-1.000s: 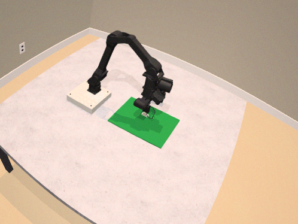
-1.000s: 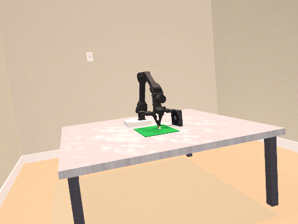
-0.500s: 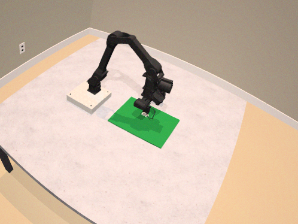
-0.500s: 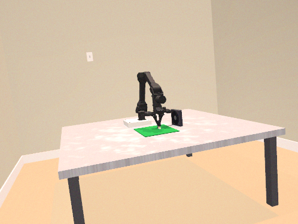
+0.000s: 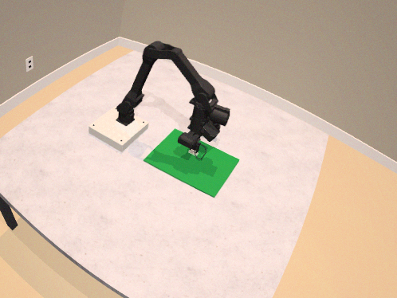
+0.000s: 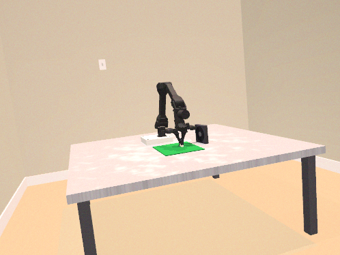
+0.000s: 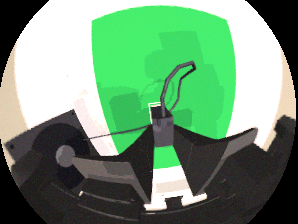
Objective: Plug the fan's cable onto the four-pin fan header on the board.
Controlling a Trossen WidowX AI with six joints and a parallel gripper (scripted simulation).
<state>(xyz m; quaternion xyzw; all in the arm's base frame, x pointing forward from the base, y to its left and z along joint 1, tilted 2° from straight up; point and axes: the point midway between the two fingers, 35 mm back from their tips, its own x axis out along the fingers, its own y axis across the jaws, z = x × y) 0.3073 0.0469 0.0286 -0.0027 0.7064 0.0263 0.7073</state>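
Now: gripper tip 10 mm short of the dark fan plug and 10 mm below it. Round my gripper tip: green board: 30 mm ahead, 40 mm to the right, 40 mm below; then black fan: 30 mm behind, 150 mm to the left, 30 mm above.
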